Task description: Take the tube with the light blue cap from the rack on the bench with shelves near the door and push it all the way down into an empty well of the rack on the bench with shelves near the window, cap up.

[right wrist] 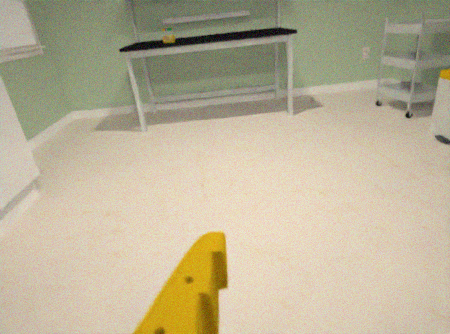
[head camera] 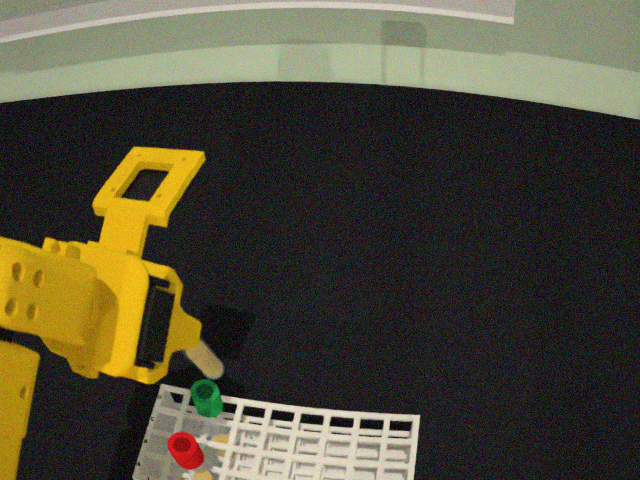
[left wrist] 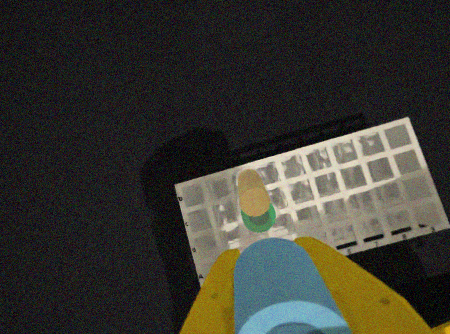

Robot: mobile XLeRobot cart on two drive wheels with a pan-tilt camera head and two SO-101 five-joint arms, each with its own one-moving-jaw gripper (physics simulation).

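Note:
My left gripper is shut on the tube with the light blue cap, its jaws pressing on both sides of the cap. The tube slants in the head view, its rounded lower end beside the white rack's left back corner. In the left wrist view that end is drawn over the rack and partly covers a green cap; its height above the rack cannot be told. My right gripper is fully open; one notched jaw shows, over the floor in that view.
A green-capped tube and a red-capped tube stand in the rack's left part, on a black bench top. In the right wrist view, another black-topped bench bears small coloured items. A shelved cart stands right.

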